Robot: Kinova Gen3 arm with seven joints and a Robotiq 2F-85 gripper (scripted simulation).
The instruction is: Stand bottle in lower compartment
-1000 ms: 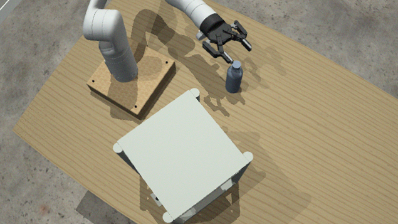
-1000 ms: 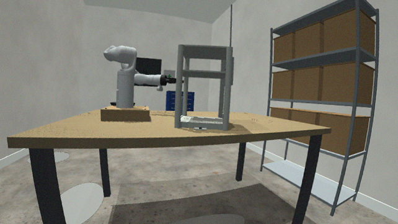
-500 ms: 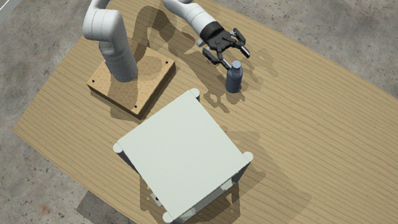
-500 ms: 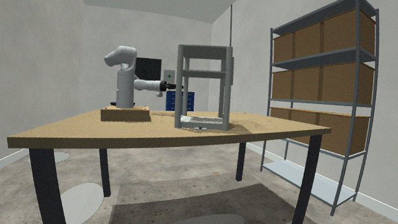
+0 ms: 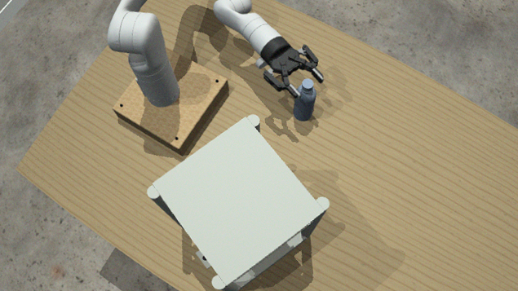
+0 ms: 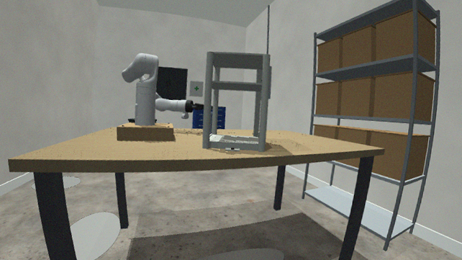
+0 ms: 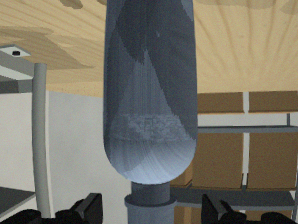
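Now: hand 50 mm above the blue-grey bottle. Also, from my hand: grey shelving unit: 360 mm to the right, 20 mm above, 10 mm behind.
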